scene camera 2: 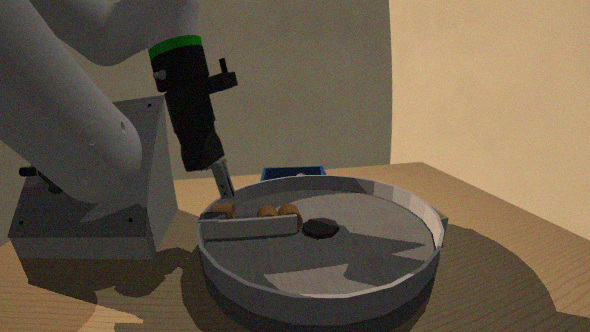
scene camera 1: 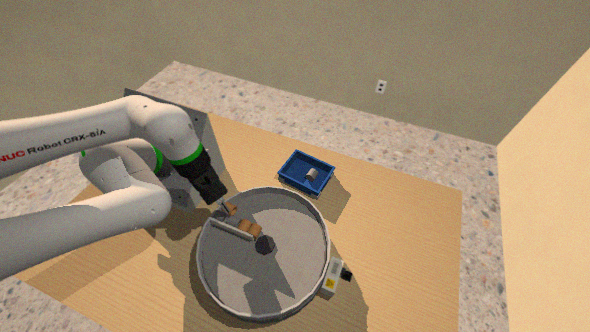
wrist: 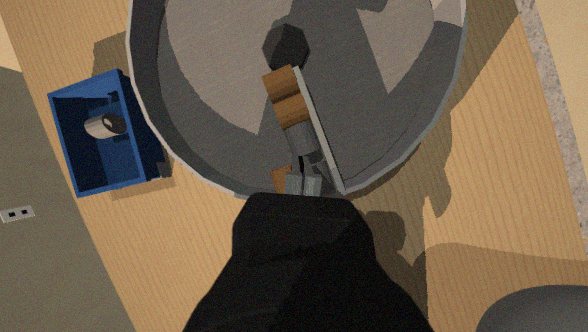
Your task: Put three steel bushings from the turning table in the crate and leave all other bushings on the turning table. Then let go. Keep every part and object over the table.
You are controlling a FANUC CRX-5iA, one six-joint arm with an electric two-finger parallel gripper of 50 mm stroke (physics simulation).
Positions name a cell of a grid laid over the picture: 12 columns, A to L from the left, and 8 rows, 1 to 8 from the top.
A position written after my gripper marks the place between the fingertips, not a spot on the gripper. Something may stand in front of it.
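There is a grey turning table (wrist: H3) that I can see, along with a blue crate (wrist: B5). I can also see my gripper (scene camera 2: E5), and the wrist view has that same gripper too (wrist: G4).
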